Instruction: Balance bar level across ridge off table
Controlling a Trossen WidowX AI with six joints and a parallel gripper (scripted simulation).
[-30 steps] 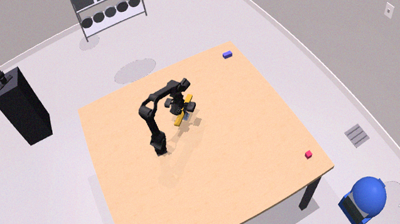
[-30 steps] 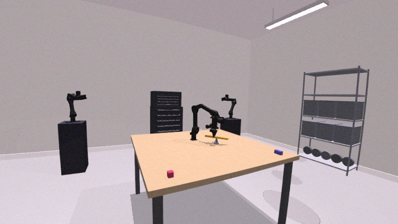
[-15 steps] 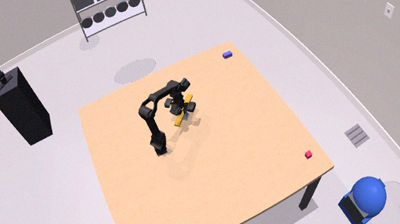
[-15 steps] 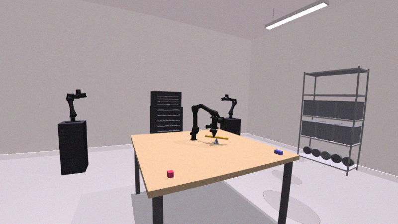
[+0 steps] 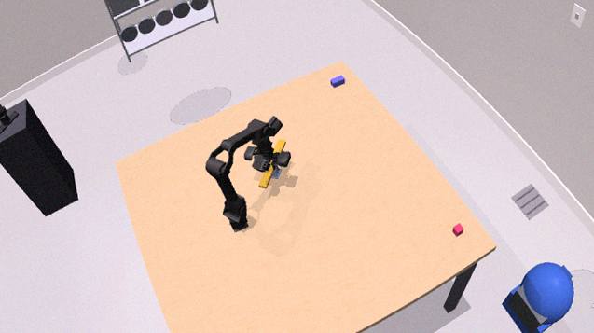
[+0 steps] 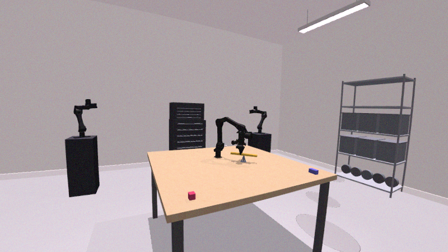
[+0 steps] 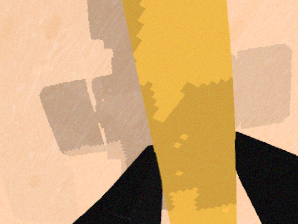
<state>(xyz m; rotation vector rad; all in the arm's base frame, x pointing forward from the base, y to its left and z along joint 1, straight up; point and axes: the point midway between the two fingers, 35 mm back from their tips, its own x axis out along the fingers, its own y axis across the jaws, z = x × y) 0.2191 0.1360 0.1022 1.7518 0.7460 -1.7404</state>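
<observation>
My gripper tip is now 2 cm to the right of the bar and 2 cm short of it. The rest, counted from my gripper tip: blue block (52 cm ahead, 36 cm to the left, 5 cm below); then red block (64 cm to the right, 52 cm ahead, 5 cm below).
</observation>
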